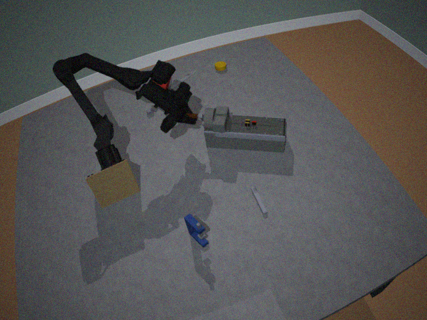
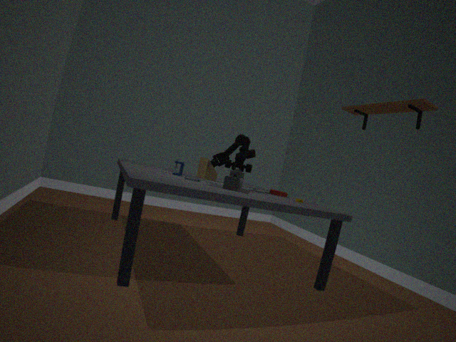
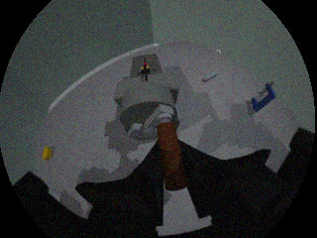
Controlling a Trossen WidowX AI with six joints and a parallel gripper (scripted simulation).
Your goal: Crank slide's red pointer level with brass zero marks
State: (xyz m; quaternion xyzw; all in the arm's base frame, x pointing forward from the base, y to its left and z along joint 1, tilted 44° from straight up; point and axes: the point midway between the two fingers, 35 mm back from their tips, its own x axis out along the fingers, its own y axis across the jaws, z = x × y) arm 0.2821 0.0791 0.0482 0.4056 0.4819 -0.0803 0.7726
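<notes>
Right now the brown crank handle is 1 cm behind my gripper tip, 1 cm to the left of it and 3 cm above it. The rest, counted from my gripper tip: grey bar (8 cm ahead, 31 cm to the right, 8 cm below); then red pointer (17 cm ahead, 8 cm to the right, 1 cm below); then small grey block (12 cm behind, 23 cm to the left, 8 cm below).
</notes>
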